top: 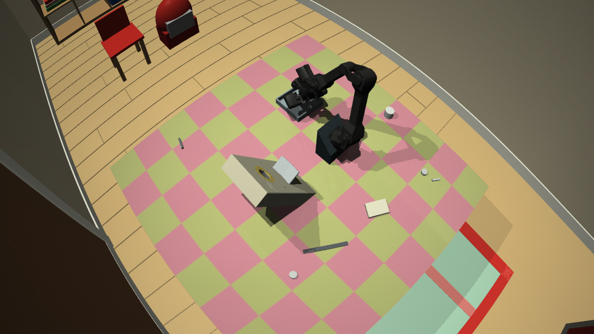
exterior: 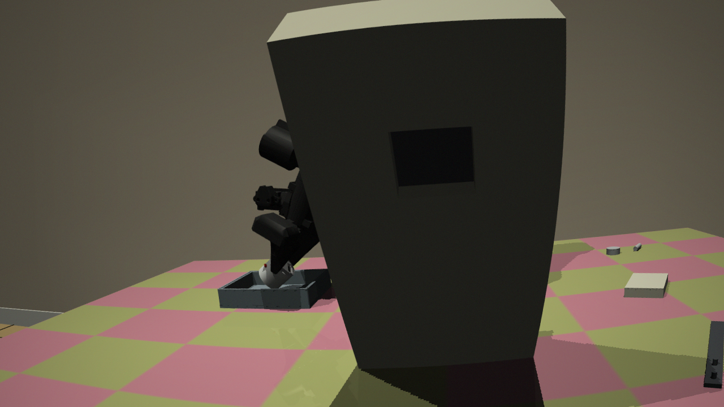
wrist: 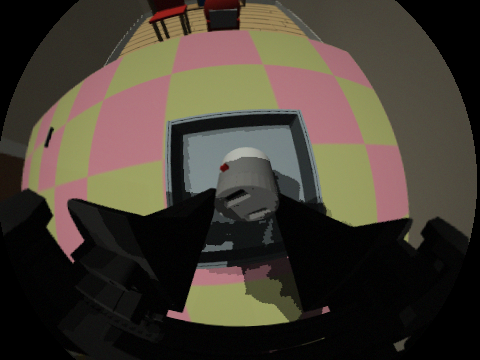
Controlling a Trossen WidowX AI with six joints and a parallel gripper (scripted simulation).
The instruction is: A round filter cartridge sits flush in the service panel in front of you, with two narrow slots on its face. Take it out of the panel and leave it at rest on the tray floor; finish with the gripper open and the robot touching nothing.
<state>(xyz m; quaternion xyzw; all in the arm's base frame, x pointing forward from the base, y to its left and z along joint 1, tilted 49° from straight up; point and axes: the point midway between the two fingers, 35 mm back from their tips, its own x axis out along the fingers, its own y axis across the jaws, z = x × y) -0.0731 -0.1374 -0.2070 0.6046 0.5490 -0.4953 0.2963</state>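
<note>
Right now my gripper tip is right at the round grey filter cartridge. From my gripper tip the other things lie so: olive service panel (40 cm ahead, 24 cm to the left, 10 cm above); cream block (16 cm ahead, 56 cm to the left, 4 cm below); grey tray (1 cm to the right, 4 cm below).
</note>
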